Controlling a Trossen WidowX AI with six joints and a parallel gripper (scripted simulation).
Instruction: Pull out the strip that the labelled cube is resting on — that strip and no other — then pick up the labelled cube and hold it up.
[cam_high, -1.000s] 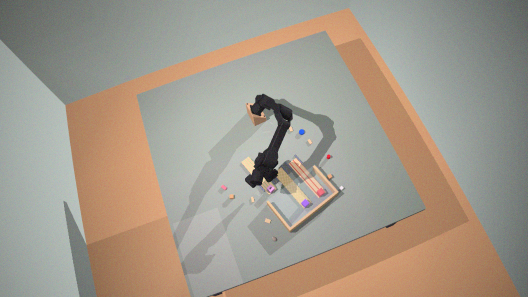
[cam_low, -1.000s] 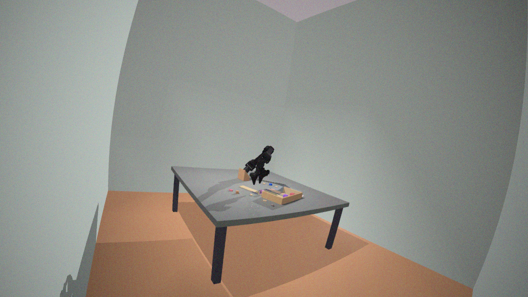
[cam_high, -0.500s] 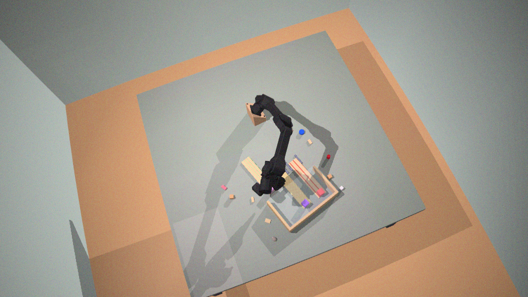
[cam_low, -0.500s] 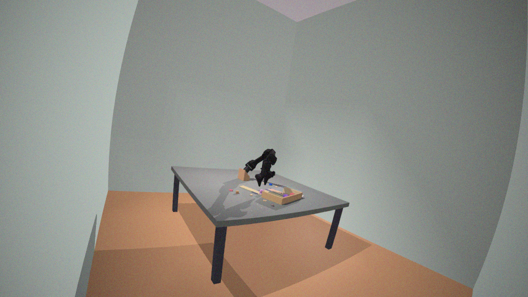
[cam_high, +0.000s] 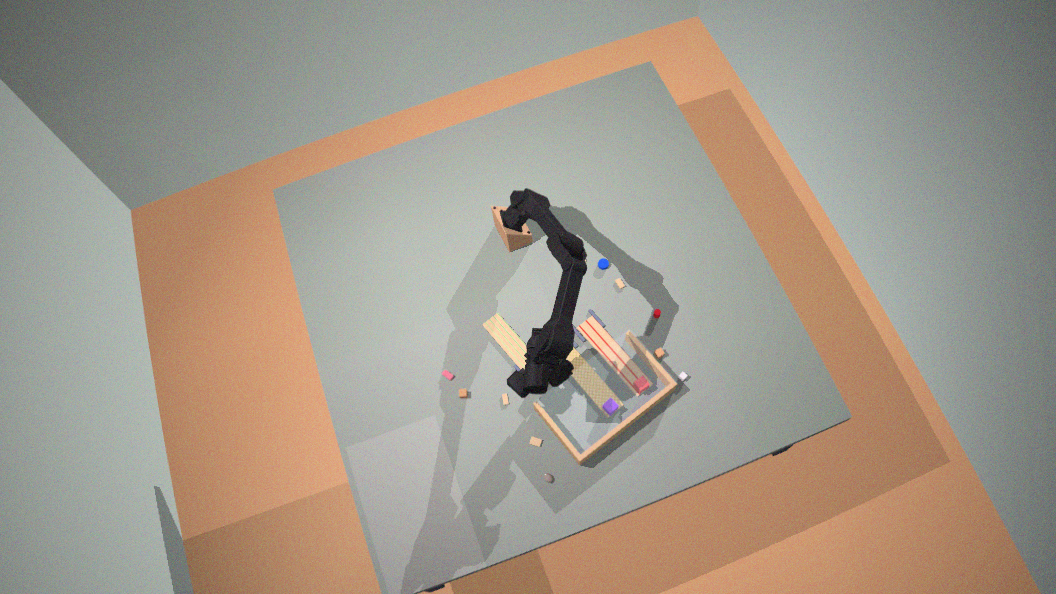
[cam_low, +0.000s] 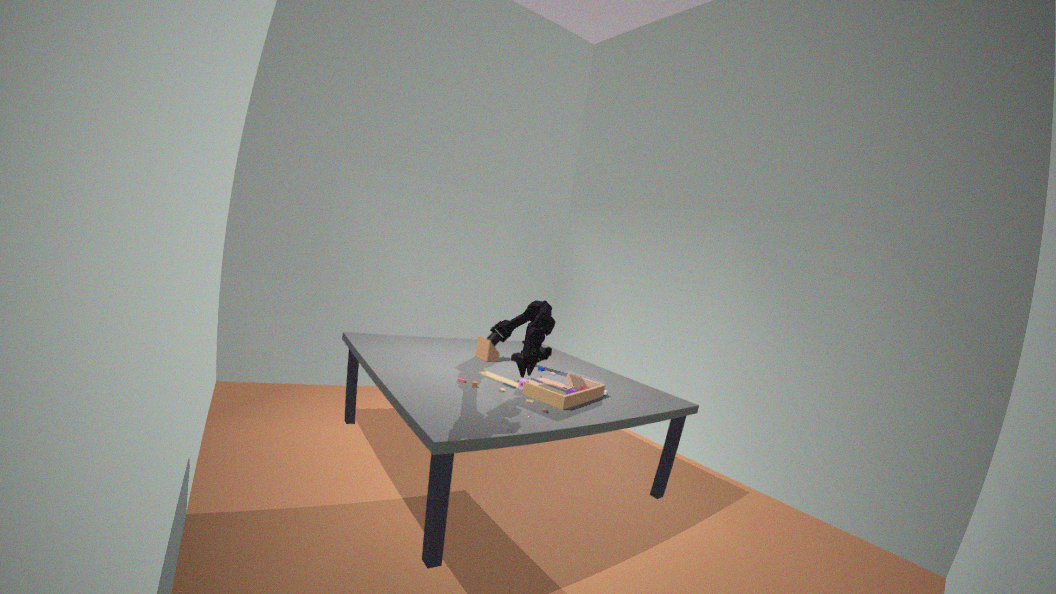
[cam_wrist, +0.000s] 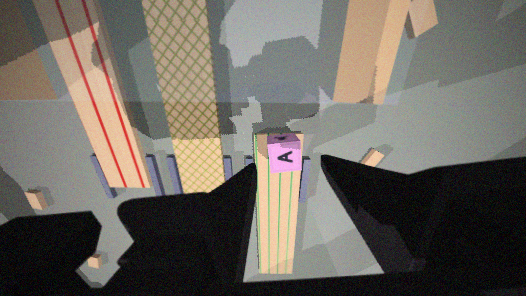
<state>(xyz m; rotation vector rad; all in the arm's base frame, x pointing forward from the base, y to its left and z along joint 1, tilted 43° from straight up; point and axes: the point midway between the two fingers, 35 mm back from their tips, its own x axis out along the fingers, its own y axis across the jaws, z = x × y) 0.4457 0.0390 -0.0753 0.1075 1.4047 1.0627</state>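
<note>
The labelled cube lies 30 mm below my gripper tip. The rest, counted from my gripper tip: green-striped strip (100 mm behind, 50 mm to the right, 50 mm below); cross-hatched strip (110 mm to the left, 50 mm below, 10 mm ahead); red-lined strip (200 mm to the left, 50 mm below, 20 mm behind).
</note>
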